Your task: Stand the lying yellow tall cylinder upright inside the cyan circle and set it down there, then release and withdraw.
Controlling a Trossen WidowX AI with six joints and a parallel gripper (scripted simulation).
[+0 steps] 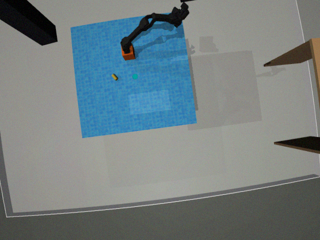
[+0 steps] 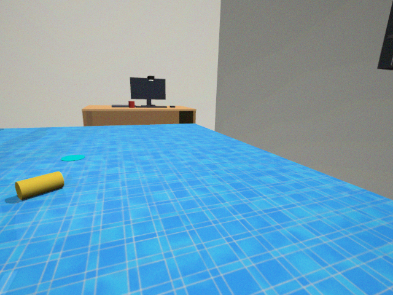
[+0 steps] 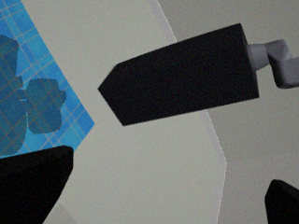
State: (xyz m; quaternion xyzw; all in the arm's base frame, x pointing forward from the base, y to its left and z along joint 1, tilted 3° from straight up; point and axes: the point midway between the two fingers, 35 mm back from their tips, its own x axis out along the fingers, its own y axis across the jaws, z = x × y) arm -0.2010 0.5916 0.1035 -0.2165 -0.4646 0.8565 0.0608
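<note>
Now: gripper tip 800 mm to the left of the yellow cylinder, 450 mm short of it and 190 mm above it. Also, from my gripper tip: cyan circle (580 mm to the right, 480 mm ahead, 200 mm below).
</note>
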